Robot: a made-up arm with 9 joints. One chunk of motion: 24 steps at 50 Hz.
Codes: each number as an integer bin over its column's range. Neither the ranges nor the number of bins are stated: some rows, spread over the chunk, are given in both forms.
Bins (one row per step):
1: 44 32 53 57 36 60 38 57 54
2: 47 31 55 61 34 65 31 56 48
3: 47 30 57 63 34 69 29 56 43
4: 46 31 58 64 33 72 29 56 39
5: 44 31 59 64 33 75 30 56 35
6: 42 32 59 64 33 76 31 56 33
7: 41 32 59 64 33 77 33 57 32
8: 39 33 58 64 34 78 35 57 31
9: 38 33 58 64 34 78 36 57 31
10: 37 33 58 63 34 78 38 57 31
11: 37 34 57 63 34 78 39 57 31
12: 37 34 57 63 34 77 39 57 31
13: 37 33 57 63 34 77 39 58 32
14: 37 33 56 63 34 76 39 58 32
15: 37 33 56 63 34 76 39 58 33
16: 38 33 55 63 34 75 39 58 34
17: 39 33 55 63 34 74 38 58 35
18: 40 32 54 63 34 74 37 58 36
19: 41 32 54 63 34 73 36 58 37
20: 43 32 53 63 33 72 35 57 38
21: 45 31 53 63 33 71 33 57 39
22: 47 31 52 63 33 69 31 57 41
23: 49 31 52 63 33 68 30 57 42
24: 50 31 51 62 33 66 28 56 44
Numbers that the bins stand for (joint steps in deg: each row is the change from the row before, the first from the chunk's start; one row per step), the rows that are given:
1: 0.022 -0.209 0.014 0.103 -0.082 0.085 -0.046 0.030 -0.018
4: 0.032 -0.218 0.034 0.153 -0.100 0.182 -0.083 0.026 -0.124
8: -0.003 -0.200 0.034 0.153 -0.094 0.230 -0.059 0.030 -0.181
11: -0.013 -0.191 0.030 0.145 -0.094 0.230 -0.042 0.030 -0.181
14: -0.013 -0.200 0.026 0.145 -0.094 0.214 -0.042 0.034 -0.174
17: -0.003 -0.200 0.022 0.145 -0.094 0.198 -0.046 0.034 -0.153
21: 0.027 -0.218 0.014 0.145 -0.100 0.174 -0.067 0.030 -0.124
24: 0.053 -0.218 0.006 0.138 -0.100 0.133 -0.087 0.026 -0.089
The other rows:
2: 0.037 -0.218 0.022 0.131 -0.094 0.125 -0.075 0.026 -0.061
3: 0.037 -0.227 0.030 0.145 -0.094 0.158 -0.083 0.026 -0.096
5: 0.022 -0.218 0.038 0.153 -0.100 0.206 -0.079 0.026 -0.153
6: 0.012 -0.209 0.038 0.153 -0.100 0.214 -0.075 0.026 -0.167
7: 0.007 -0.209 0.038 0.153 -0.100 0.222 -0.067 0.030 -0.174
9: -0.008 -0.200 0.034 0.153 -0.094 0.230 -0.055 0.030 -0.181
10: -0.013 -0.200 0.034 0.145 -0.094 0.230 -0.046 0.030 -0.181
12: -0.013 -0.191 0.030 0.145 -0.094 0.222 -0.042 0.030 -0.181
13: -0.013 -0.200 0.030 0.145 -0.094 0.222 -0.042 0.034 -0.174
15: -0.013 -0.200 0.026 0.145 -0.094 0.214 -0.042 0.034 -0.167
16: -0.008 -0.200 0.022 0.145 -0.094 0.206 -0.042 0.034 -0.160
18: 0.002 -0.209 0.018 0.145 -0.094 0.198 -0.051 0.034 -0.145
19: 0.007 -0.209 0.018 0.145 -0.094 0.190 -0.055 0.034 -0.138
20: 0.017 -0.209 0.014 0.145 -0.100 0.182 -0.059 0.030 -0.131
22: 0.037 -0.218 0.010 0.145 -0.100 0.158 -0.075 0.030 -0.110
23: 0.047 -0.218 0.010 0.145 -0.100 0.149 -0.079 0.030 -0.103

